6 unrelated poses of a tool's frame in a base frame.
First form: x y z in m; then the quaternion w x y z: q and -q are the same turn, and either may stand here.
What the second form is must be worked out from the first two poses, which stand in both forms.
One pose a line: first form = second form
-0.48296 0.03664 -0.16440 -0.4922 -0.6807 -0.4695 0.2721 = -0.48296 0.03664 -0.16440 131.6 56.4 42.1
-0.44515 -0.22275 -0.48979 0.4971 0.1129 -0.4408 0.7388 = -0.44515 -0.22275 -0.48979 -42.6 -37.2 127.1
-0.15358 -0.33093 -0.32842 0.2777 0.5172 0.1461 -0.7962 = -0.15358 -0.33093 -0.32842 7.4 64.8 -136.9
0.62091 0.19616 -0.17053 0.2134 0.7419 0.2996 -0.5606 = 0.62091 0.19616 -0.17053 -176.1 73.7 46.9
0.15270 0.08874 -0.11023 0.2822 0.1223 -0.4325 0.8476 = 0.15270 0.08874 -0.11023 -48.1 -26.8 155.3
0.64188 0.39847 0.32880 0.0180 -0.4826 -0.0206 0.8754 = 0.64188 0.39847 0.32880 -5.7 57.6 174.5
